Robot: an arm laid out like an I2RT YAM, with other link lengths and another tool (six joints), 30 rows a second.
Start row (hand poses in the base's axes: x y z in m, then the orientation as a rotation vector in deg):
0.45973, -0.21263, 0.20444, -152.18, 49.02, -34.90
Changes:
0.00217, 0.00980, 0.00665, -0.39, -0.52, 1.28
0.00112, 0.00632, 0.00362, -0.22, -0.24, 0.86
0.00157, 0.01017, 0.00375, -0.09, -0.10, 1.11
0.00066, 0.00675, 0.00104, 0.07, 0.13, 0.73
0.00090, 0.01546, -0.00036, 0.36, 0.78, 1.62
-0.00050, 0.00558, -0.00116, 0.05, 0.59, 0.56
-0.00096, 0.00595, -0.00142, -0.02, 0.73, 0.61
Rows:
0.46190, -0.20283, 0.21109, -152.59, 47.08, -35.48
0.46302, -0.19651, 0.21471, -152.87, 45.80, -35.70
0.46459, -0.18634, 0.21846, -153.16, 44.23, -35.61
0.46525, -0.17959, 0.21950, -153.32, 43.26, -35.22
0.46615, -0.16413, 0.21914, -153.72, 41.27, -33.62
0.46565, -0.15855, 0.21798, -154.07, 40.66, -32.69
0.46469, -0.15260, 0.21656, -154.55, 40.01, -31.59

